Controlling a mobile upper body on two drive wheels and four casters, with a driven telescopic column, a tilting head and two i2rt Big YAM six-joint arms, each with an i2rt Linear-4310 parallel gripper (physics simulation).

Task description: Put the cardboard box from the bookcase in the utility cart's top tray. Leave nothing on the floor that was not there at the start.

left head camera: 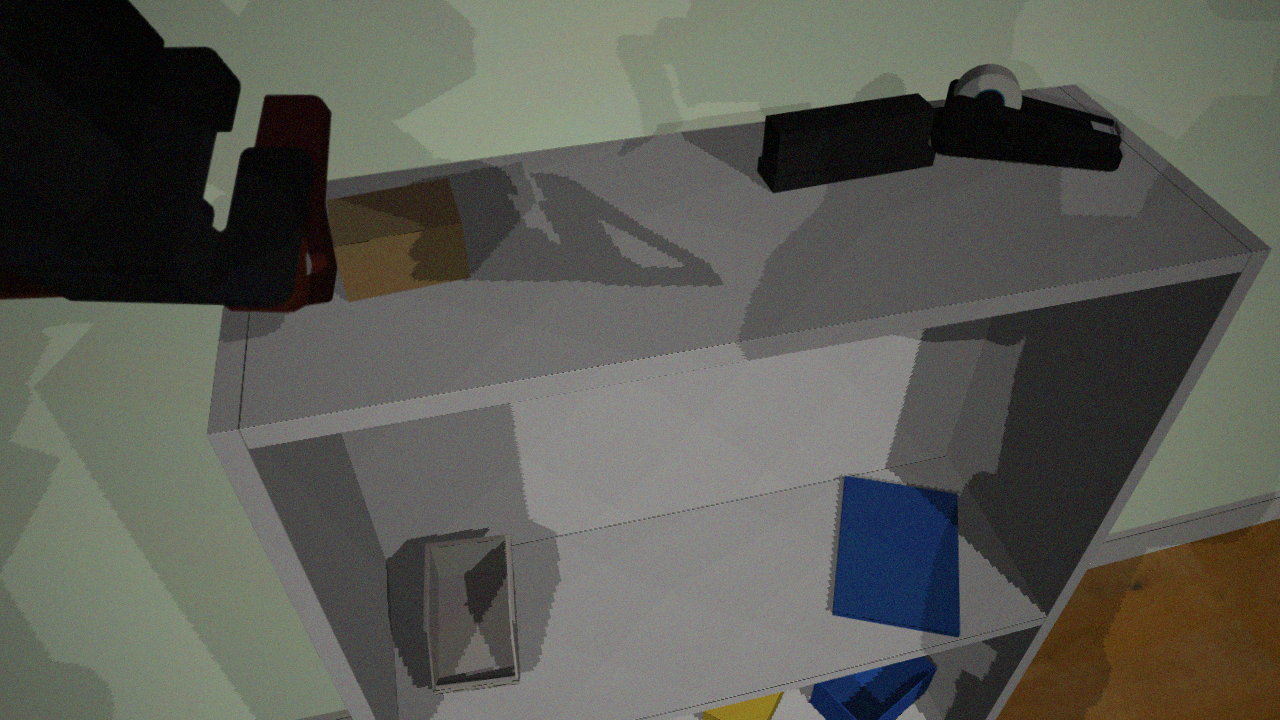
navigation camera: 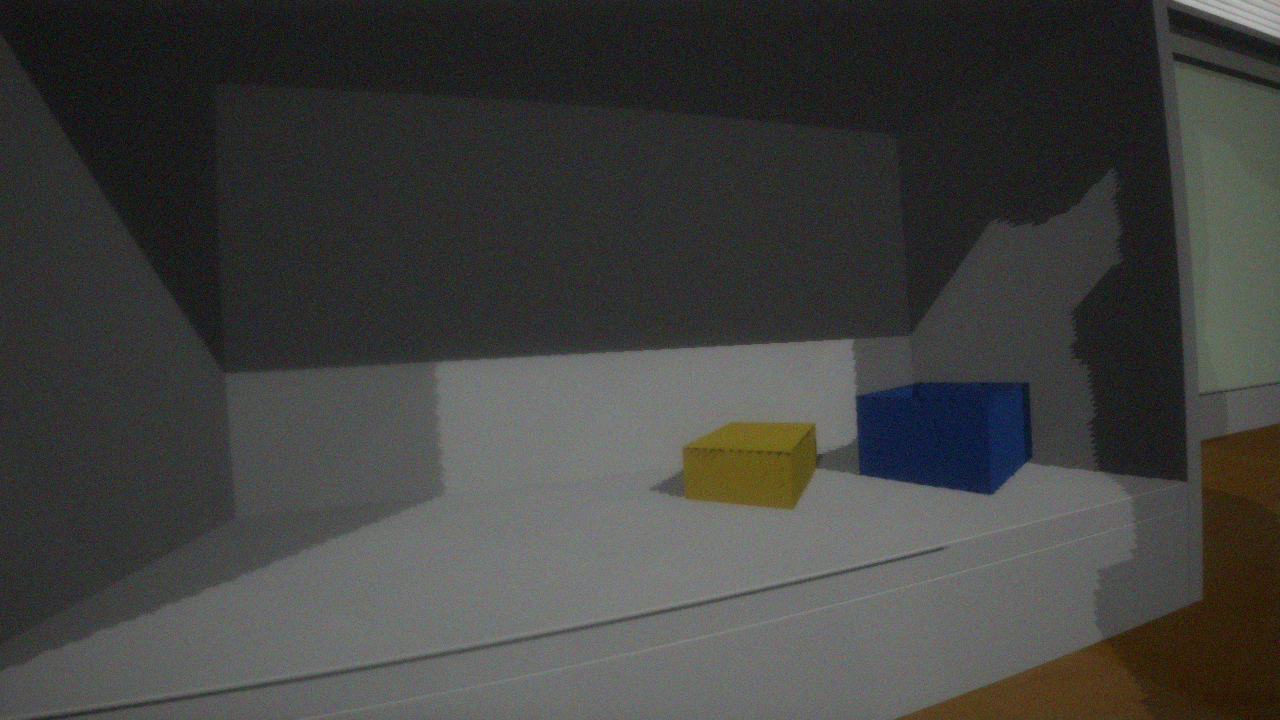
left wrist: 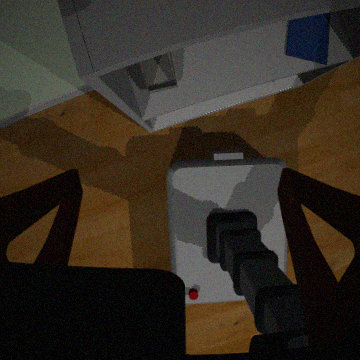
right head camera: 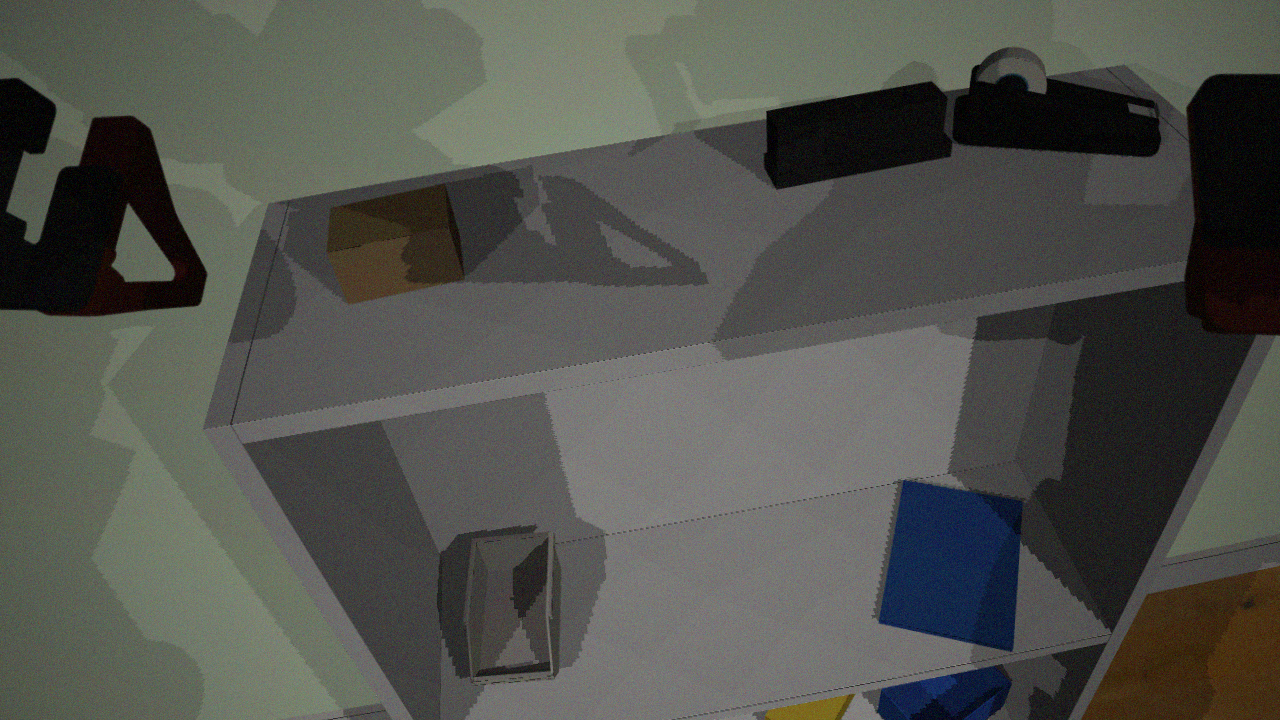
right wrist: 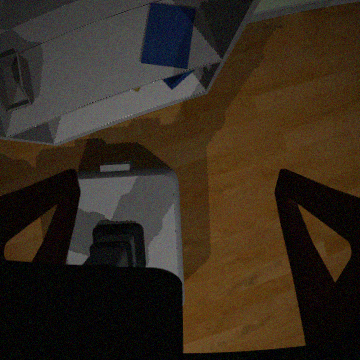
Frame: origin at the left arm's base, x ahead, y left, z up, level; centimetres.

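Seen in the pictures: left gripper, fingertip midpoint: [left head camera: 206, 281] [left wrist: 179, 179] [right head camera: 101, 287]; right gripper, fingertip midpoint: [right wrist: 177, 179].
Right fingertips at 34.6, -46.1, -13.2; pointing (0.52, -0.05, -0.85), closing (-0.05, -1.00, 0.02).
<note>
A point is followed by its place in that frame, as x, y, z.
The brown cardboard box [left head camera: 398, 246] @(60.5, 1.2, -31.0) [right head camera: 393, 246] @(60.6, 0.9, -30.7) sits on the top board at the left end of the grey bookcase [left head camera: 572, 326] @(56.8, -11.2, -35.0) [right head camera: 572, 317] @(57.8, -12.4, -34.9). My left gripper [left wrist: 179, 179] @(34.9, -0.5, -13.3) is open and empty. In the left head camera it overlaps the box's left edge; in the right head camera it shows left of the bookcase, apart from the box. My right gripper [right wrist: 177, 179] @(34.6, -46.1, -13.2) is open and empty; in the right head camera part of it shows at the right edge, over the bookcase's right end. The utility cart does not show in these views.
A black block [left head camera: 850, 143] @(76.0, -32.6, -31.5) [right head camera: 854, 136] @(76.0, -32.5, -31.5) and a tape dispenser [left head camera: 1029, 134] @(80.6, -49.1, -32.9) [right head camera: 1056, 120] @(80.6, -49.1, -32.9) stand on the top board's right part. Below are a grey open bin [left head camera: 469, 617] @(64.7, 4.7, -88.1) [right head camera: 512, 617] @(64.0, 4.7, -88.2), a blue flat-faced item [left head camera: 897, 555] @(74.9, -47.0, -88.5) [right head camera: 953, 564] @(74.9, -47.1, -88.6), a yellow box [navigation camera: 742, 470] @(69.6, -29.1, -128.1) and a blue open box [navigation camera: 926, 438] @(71.3, -45.3, -126.9).
</note>
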